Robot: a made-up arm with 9 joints. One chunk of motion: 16 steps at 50 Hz.
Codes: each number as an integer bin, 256 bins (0 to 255) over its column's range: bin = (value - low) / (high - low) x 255, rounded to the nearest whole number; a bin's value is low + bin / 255 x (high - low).
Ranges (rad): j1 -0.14..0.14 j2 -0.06..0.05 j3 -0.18..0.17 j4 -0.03..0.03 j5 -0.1..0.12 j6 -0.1..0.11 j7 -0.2..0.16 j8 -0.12..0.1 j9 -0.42..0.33
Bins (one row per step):
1: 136 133 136 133 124 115 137 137 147
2: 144 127 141 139 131 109 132 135 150
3: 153 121 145 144 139 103 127 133 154
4: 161 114 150 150 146 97 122 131 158
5: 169 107 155 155 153 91 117 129 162
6: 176 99 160 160 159 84 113 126 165
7: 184 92 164 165 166 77 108 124 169
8: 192 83 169 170 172 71 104 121 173
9: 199 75 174 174 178 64 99 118 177
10: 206 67 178 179 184 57 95 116 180
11: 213 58 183 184 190 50 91 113 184
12: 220 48 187 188 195 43 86 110 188
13: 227 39 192 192 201 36 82 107 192
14: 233 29 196 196 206 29 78 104 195
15: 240 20 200 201 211 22 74 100 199
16: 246 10 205 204 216 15 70 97 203
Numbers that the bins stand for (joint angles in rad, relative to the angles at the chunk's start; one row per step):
1: 0.0093 -0.0026 0.0067 0.0013 0.0070 -0.0053 -0.0066 -0.0018 0.0124
2: 0.0181 -0.0052 0.0135 0.0027 0.0130 -0.0102 -0.0136 -0.0035 0.0212
3: 0.0280 -0.0078 0.0190 0.0039 0.0199 -0.0152 -0.0207 -0.0053 0.0329
4: 0.0368 -0.0108 0.0259 0.0053 0.0260 -0.0201 -0.0278 -0.0070 0.0447
5: 0.0456 -0.0138 0.0327 0.0065 0.0320 -0.0251 -0.0348 -0.0087 0.0565
6: 0.0533 -0.0173 0.0396 0.0076 0.0372 -0.0308 -0.0405 -0.0113 0.0653
7: 0.0620 -0.0203 0.0451 0.0088 0.0432 -0.0366 -0.0475 -0.0130 0.0771
8: 0.0708 -0.0242 0.0520 0.0100 0.0484 -0.0415 -0.0532 -0.0156 0.0888
9: 0.0785 -0.0276 0.0588 0.0109 0.0536 -0.0473 -0.0602 -0.0182 0.1006
10: 0.0862 -0.0311 0.0643 0.0121 0.0587 -0.0531 -0.0659 -0.0199 0.1094
11: 0.0939 -0.0350 0.0712 0.0133 0.0639 -0.0588 -0.0715 -0.0225 0.1212
12: 0.1016 -0.0393 0.0767 0.0142 0.0682 -0.0646 -0.0786 -0.0251 0.1329
13: 0.1093 -0.0432 0.0835 0.0152 0.0734 -0.0704 -0.0842 -0.0277 0.1447
14: 0.1158 -0.0475 0.0890 0.0161 0.0777 -0.0761 -0.0899 -0.0303 0.1535
15: 0.1235 -0.0514 0.0945 0.0173 0.0820 -0.0819 -0.0955 -0.0337 0.1653
16: 0.1301 -0.0557 0.1014 0.0180 0.0864 -0.0876 -0.1012 -0.0363 0.1771

